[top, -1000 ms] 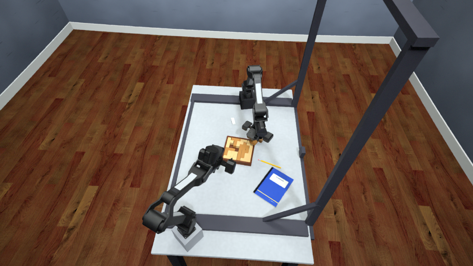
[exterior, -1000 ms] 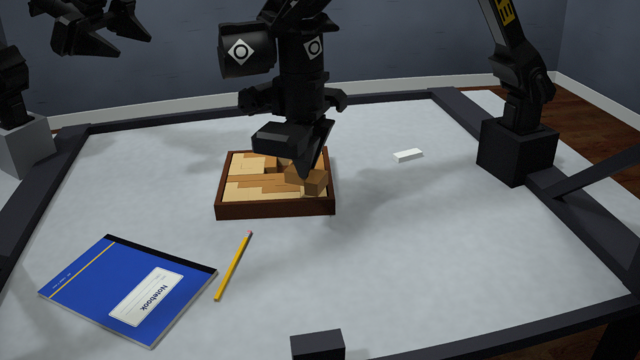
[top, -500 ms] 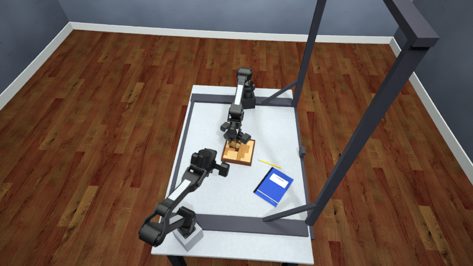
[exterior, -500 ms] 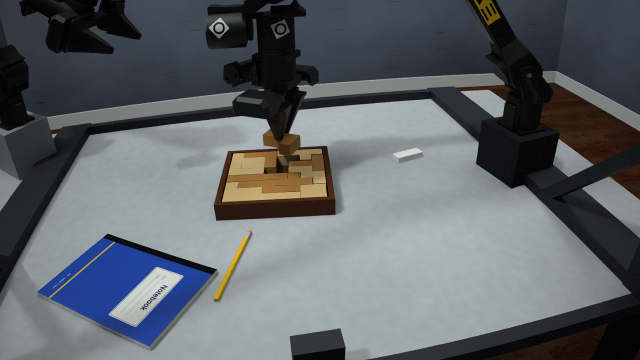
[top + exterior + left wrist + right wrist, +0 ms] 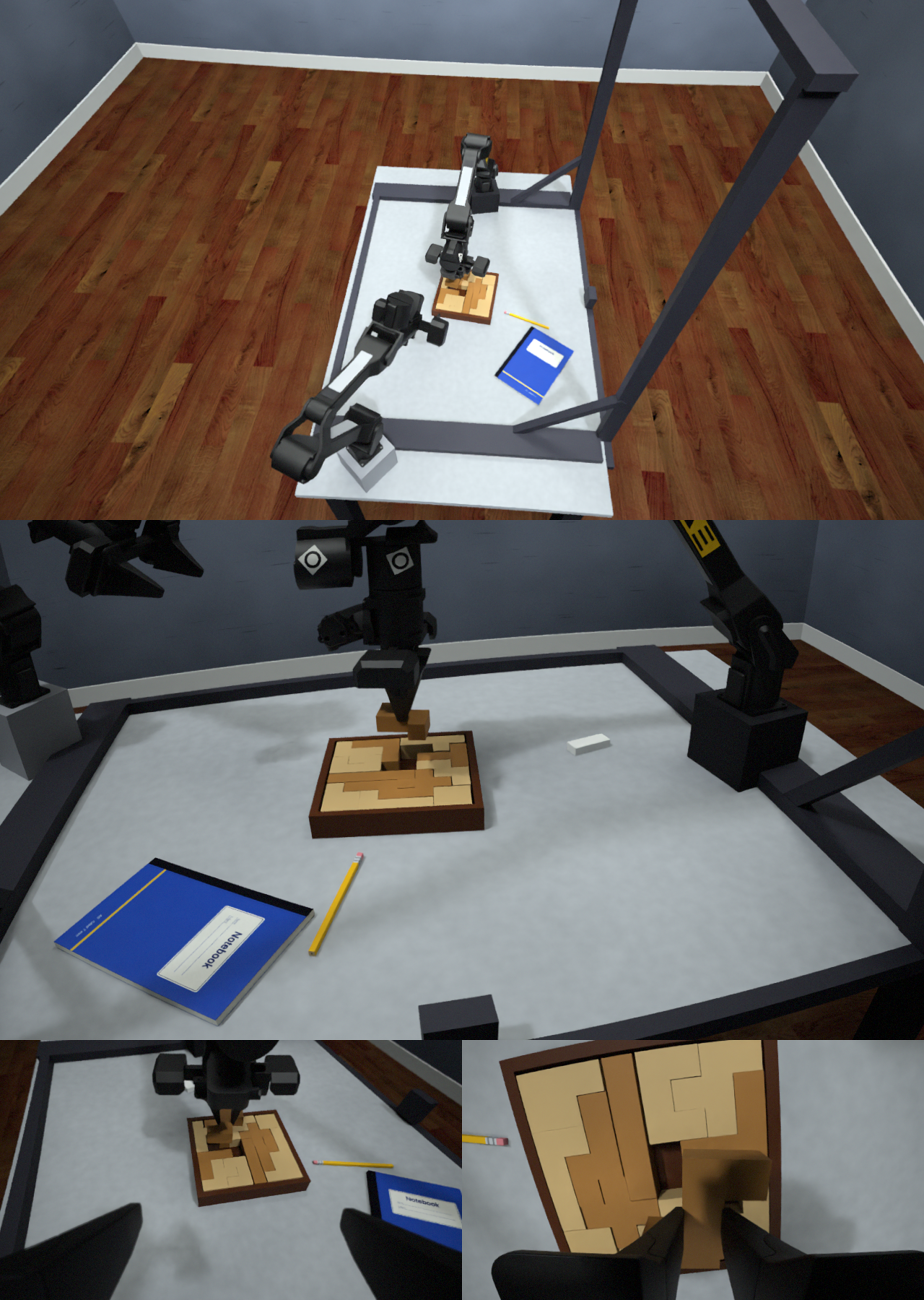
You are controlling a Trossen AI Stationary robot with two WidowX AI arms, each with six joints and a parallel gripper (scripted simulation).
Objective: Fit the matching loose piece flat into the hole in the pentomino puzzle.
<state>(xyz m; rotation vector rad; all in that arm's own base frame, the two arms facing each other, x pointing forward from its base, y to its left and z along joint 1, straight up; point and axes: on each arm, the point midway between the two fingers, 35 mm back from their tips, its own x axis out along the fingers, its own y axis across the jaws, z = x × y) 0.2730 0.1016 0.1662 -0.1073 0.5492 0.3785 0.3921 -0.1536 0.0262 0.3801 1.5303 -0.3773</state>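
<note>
Now: right hand 100 mm above the wooden puzzle board, 30 mm past it and 10 mm to the right of it. The rest, counted from my right hand: yellow pencil (240 mm behind, 110 mm below, 30 mm to the left); white eraser (220 mm to the right, 110 mm below, 80 mm ahead).
</note>
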